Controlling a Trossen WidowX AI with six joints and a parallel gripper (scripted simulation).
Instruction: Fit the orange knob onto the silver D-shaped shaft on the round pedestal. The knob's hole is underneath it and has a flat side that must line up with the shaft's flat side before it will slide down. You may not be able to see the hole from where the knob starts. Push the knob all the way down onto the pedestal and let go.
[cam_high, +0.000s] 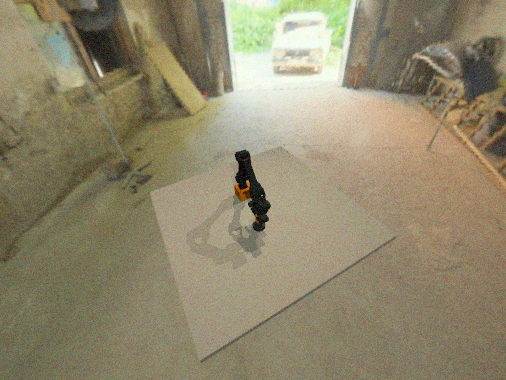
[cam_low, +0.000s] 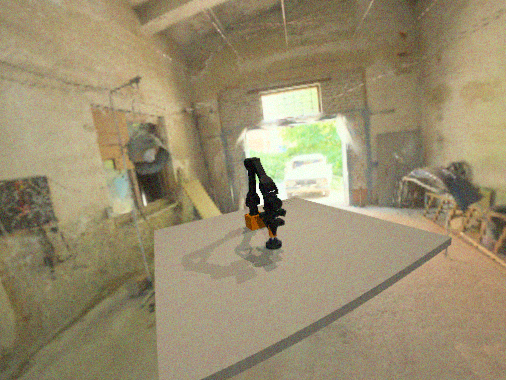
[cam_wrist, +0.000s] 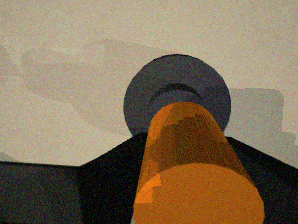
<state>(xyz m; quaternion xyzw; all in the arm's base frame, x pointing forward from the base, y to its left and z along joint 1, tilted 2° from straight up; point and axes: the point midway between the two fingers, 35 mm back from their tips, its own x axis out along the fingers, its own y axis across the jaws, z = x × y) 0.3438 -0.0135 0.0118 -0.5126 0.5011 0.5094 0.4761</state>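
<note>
The orange knob is 30 mm above my gripper tip. Round my gripper tip: round black pedestal (40 mm below).
</note>
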